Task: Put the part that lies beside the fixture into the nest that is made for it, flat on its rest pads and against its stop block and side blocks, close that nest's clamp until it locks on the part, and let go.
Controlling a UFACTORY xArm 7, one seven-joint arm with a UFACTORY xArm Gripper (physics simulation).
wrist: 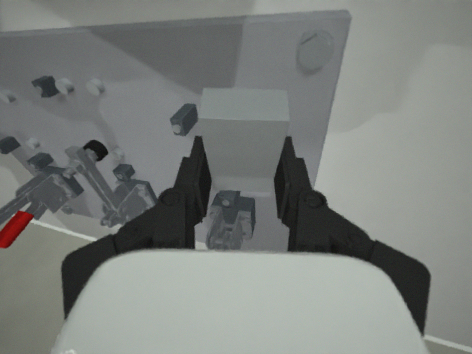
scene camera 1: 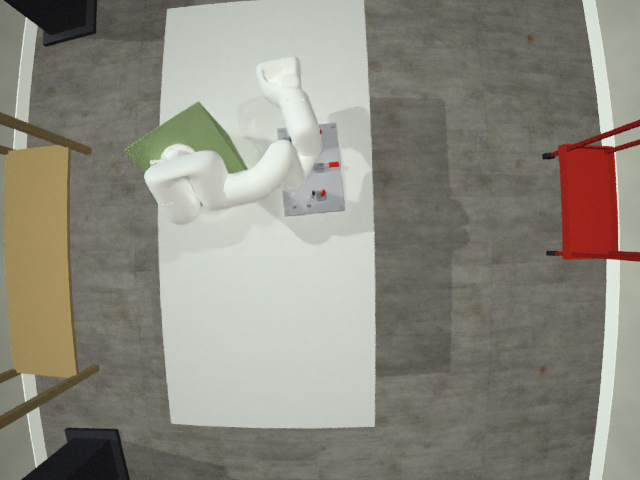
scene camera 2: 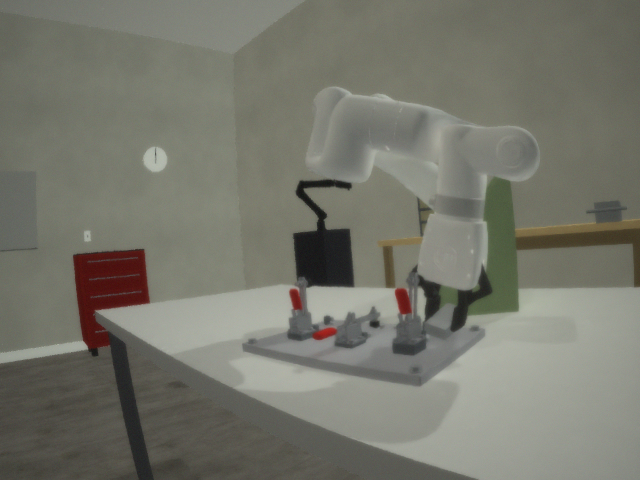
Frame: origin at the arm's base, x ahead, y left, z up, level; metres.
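Seen in the pictures: gripper, fingertip midpoint: (wrist: 242, 154) (scene camera 2: 443, 325).
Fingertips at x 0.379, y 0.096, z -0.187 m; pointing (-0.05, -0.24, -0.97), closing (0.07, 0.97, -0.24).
Offsets run from my fingertips to a thing's top centre. "pt": to the spot under its first point. Level surfaces: height alone.
My gripper (scene camera 2: 445, 316) (wrist: 242, 154) is shut on the grey block part @(0.008 m back, 0.002 m left, 0.028 m up) (scene camera 2: 439, 321) (wrist: 245, 104), over one end of the fixture plate @(0.049 m ahead, 0.127 m right, 0.020 m down) (scene camera 1: 333, 186) (scene camera 2: 372, 363) (wrist: 280, 55). In scene camera 2 the part is tilted. A dark block @(0.017 m back, 0.040 m right, 0.002 m up) (wrist: 185, 119) stands close left of it in the wrist view. The clamp @(pt 0.097 m ahead, 0.007 m right, 0.015 m up) (scene camera 2: 409, 330) (wrist: 231, 220) beside the part has its arm upright. The middle clamp @(0.078 m ahead, 0.127 m right, 0.032 m up) (scene camera 2: 350, 333) has its arm lowered, and the far clamp @(pt 0.088 m ahead, 0.228 m right, 0.011 m up) (scene camera 2: 300, 322) is upright. The part hides the surface under it; whether it touches the plate I cannot tell. In scene camera 1 the arm hides part and gripper.
A green wedge-shaped panel (scene camera 1: 191, 129) (scene camera 2: 502, 258) stands at the arm's base. Bolt heads (scene camera 2: 415, 369) (wrist: 315, 50) rise at the plate's corners. Small posts @(0.034 m back, 0.111 m right, 0.014 m down) (wrist: 96, 86) and dark blocks @(0.035 m back, 0.155 m right, 0.008 m down) (wrist: 46, 86) stand elsewhere on the plate. The table @(0.035 m down) (scene camera 1: 268, 310) extends around the fixture.
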